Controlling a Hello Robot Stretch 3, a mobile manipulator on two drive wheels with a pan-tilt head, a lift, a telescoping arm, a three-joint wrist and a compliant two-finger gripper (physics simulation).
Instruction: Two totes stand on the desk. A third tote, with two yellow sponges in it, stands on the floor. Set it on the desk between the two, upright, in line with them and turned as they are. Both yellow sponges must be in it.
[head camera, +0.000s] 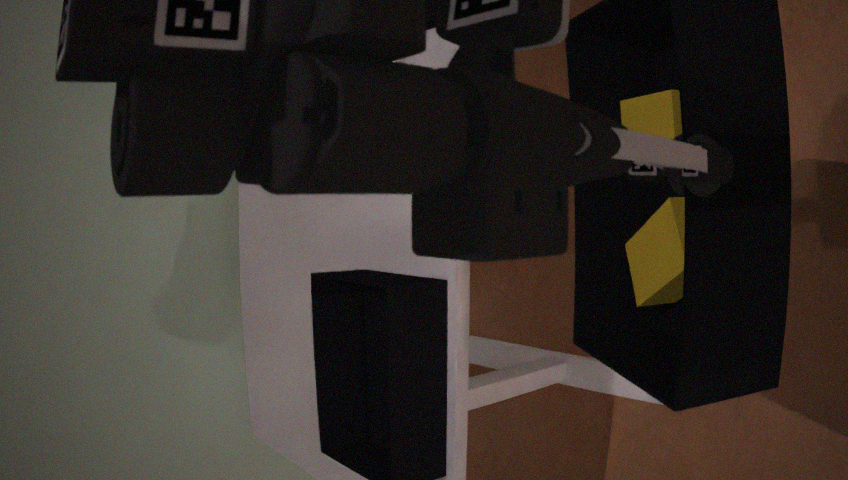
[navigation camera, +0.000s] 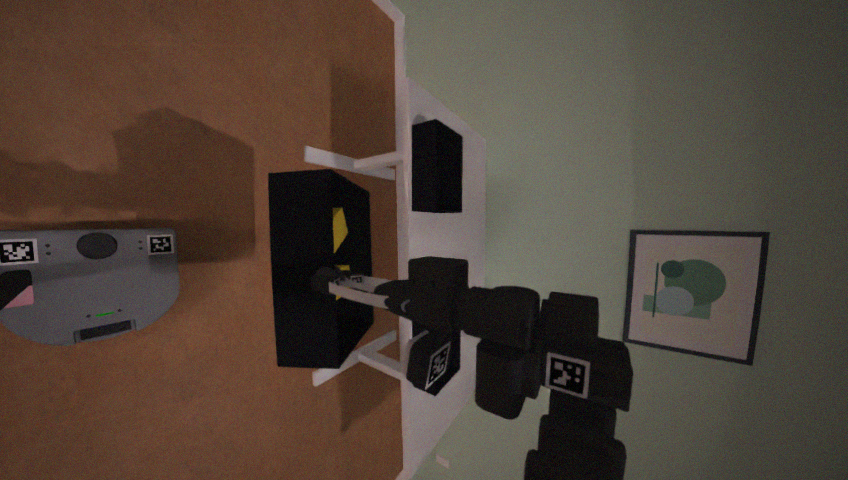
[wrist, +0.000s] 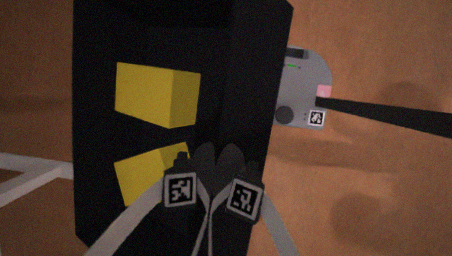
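The black tote (head camera: 737, 237) (navigation camera: 303, 237) (wrist: 250, 75) is upright off the floor, in front of the desk (head camera: 279, 237) (navigation camera: 440, 237), its long side roughly along the desk edge. My gripper (head camera: 702, 166) (navigation camera: 327, 279) (wrist: 220, 161) is shut on its near long wall. One yellow sponge (head camera: 657, 255) (navigation camera: 339, 228) (wrist: 155, 92) lies tilted inside; the other sponge (head camera: 648, 113) (wrist: 137, 175) is partly behind the fingers. One desk tote (head camera: 380, 368) (navigation camera: 436, 166) stands in full view. The other desk tote (navigation camera: 454, 362) seems largely hidden behind the wrist.
White desk legs (head camera: 517, 386) (navigation camera: 351, 159) reach down beside the held tote. My base (navigation camera: 130, 285) (wrist: 300, 85) is on the brown floor on the side away from the desk. My mast (wrist: 390, 110) crosses the wrist view. A framed picture (navigation camera: 693, 297) hangs on the green wall behind.
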